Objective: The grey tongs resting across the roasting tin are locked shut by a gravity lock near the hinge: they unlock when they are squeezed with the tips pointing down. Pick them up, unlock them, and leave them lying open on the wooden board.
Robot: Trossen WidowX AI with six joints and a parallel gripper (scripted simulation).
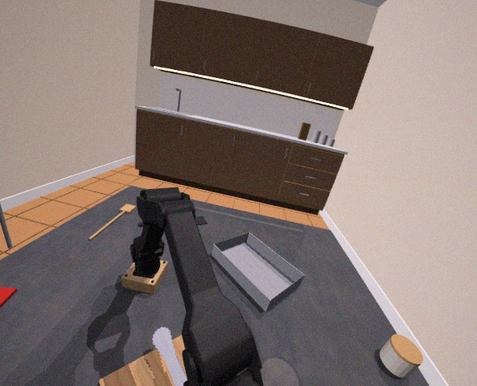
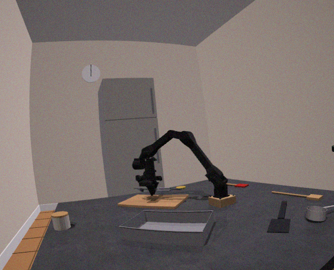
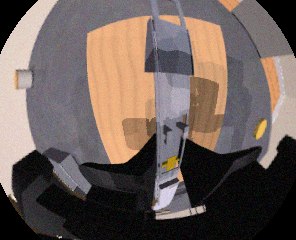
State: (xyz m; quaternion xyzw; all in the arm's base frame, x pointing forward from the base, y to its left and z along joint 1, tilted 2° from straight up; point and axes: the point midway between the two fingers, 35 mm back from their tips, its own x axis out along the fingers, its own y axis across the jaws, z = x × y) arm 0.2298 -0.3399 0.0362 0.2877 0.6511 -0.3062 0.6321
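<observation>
My gripper tip is now 40 mm below the yellow lock piece. From my gripper tip the other things lie so: roasting tin (140 mm ahead, 470 mm to the left, 20 mm below); then yellow disc (300 mm behind, 200 mm to the right, 40 mm below); then wooden board (40 mm below).
</observation>
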